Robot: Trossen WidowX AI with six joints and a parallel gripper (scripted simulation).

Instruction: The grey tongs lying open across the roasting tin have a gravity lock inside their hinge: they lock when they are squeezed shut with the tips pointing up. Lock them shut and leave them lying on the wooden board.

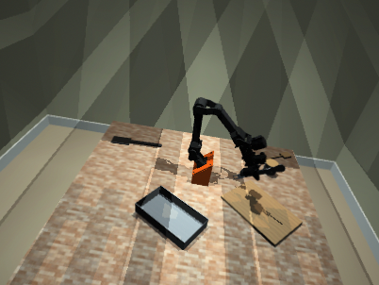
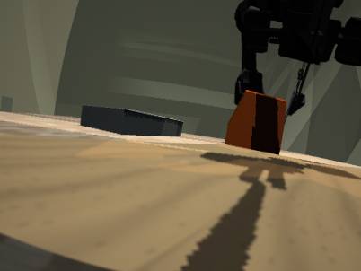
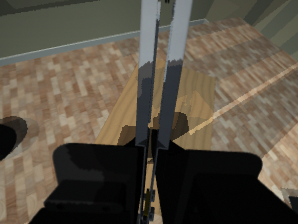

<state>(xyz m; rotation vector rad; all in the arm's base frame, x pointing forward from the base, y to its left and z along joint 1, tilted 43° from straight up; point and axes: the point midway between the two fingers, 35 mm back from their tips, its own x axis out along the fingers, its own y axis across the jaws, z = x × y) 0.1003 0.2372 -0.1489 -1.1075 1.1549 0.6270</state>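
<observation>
Right now the wooden board is 80 mm ahead of my gripper tip, 40 mm to the left of it and 130 mm below it. Also, from my gripper tip: roasting tin 220 mm ahead, 410 mm to the right, 110 mm below; dark long-handled tool 350 mm behind, 730 mm to the right, 130 mm below.
</observation>
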